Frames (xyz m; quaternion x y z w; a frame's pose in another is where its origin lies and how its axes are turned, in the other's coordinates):
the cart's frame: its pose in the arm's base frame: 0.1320 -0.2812 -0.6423 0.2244 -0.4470 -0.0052 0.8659
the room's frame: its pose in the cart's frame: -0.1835 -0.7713 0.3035 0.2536 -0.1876 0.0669 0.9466
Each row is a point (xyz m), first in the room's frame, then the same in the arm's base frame.
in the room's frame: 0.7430 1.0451 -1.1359
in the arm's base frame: 0.2501 0.1792 0.2118
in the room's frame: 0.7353 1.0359 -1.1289
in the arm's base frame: 0.2492 0.1708 0.2008
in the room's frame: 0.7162 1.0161 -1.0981
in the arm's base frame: 0.2353 0.1426 0.1740
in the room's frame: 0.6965 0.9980 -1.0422
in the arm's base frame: 0.2022 0.0982 0.1462
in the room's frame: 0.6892 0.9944 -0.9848
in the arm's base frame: 0.1615 0.0583 0.1354
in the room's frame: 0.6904 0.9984 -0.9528
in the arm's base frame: 0.1362 0.0383 0.1366
